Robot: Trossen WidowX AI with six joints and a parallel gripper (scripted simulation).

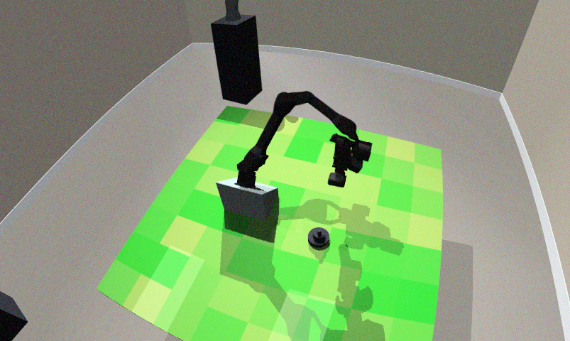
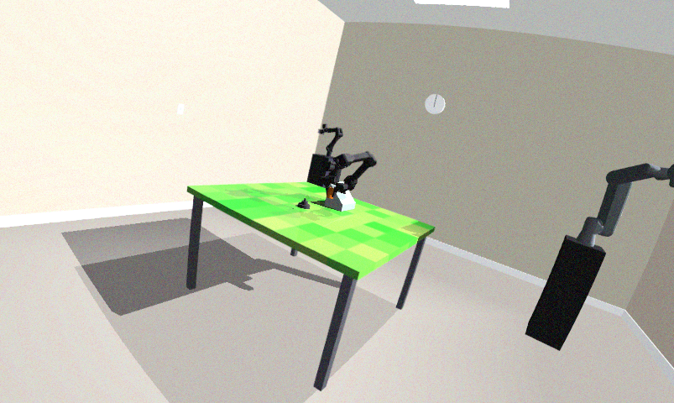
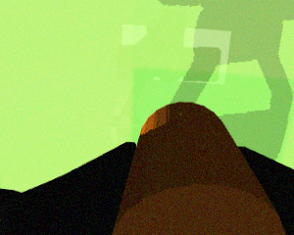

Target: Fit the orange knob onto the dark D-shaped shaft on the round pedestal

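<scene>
Now: gripper tip 1 cm short of the round pedestal, 19 cm to the left of it and 11 cm above it. The rest, counted from my gripper tip: orange knob (2 cm above).
</scene>
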